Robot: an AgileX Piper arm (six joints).
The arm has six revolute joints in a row. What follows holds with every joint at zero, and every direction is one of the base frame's. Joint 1 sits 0.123 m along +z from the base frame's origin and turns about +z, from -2.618 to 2.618 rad. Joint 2 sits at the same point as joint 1 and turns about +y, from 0 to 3.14 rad. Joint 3 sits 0.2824 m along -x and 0.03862 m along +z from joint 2 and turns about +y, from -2.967 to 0 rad. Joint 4 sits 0.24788 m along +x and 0.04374 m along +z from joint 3 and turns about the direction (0.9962, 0, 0.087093), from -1.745 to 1.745 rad. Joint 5 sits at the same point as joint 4 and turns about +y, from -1.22 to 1.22 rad. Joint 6 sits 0.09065 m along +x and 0.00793 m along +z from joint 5 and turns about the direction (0.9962, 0, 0.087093), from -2.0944 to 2.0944 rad. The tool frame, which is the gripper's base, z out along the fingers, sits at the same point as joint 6; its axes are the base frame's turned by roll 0, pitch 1.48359 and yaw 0 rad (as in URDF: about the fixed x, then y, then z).
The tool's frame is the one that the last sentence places.
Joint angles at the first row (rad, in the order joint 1, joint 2, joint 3, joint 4, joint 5, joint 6):
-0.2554, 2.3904, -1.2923, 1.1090, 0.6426, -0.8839
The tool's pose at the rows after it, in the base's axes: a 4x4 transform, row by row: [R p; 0 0 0 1], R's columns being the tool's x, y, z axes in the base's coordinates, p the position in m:
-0.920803 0.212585 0.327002 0.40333; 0.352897 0.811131 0.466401 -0.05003; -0.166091 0.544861 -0.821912 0.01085; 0 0 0 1
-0.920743 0.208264 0.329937 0.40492; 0.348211 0.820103 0.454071 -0.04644; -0.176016 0.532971 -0.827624 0.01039; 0 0 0 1
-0.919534 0.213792 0.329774 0.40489; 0.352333 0.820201 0.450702 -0.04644; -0.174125 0.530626 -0.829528 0.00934; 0 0 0 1
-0.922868 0.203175 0.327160 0.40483; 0.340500 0.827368 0.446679 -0.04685; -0.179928 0.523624 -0.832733 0.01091; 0 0 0 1
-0.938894 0.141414 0.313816 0.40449; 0.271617 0.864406 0.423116 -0.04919; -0.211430 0.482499 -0.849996 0.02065; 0 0 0 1
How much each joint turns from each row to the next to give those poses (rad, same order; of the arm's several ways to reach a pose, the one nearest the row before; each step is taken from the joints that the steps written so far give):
0.0128, 0.0037, -0.0021, 0.0048, -0.0090, 0.0047
0.0127, 0.0002, -0.0010, 0.0000, -0.0192, 0.0017
0.0007, 0.0023, 0.0000, 0.0000, -0.0047, 0.0041
0.0000, -0.0049, 0.0000, -0.0146, -0.0011, 0.0009
0.0000, -0.0293, 0.0000, -0.0833, -0.0037, 0.0061

